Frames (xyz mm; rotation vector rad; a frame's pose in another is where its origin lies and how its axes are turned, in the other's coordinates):
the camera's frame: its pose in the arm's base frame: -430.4 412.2 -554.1 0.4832 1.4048 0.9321
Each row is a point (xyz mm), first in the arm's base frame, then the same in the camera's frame.
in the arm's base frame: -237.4 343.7 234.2
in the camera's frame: -555.9 520.2 289.3
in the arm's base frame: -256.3 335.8 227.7
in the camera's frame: -556.4 515.6 268.3
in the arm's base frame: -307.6 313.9 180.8
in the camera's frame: -540.0 480.1 206.8
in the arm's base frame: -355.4 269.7 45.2
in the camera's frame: -486.9 362.2 130.0
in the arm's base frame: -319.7 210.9 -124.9
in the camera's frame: -431.7 187.2 124.8
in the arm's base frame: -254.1 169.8 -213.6
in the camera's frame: -415.4 77.7 164.8
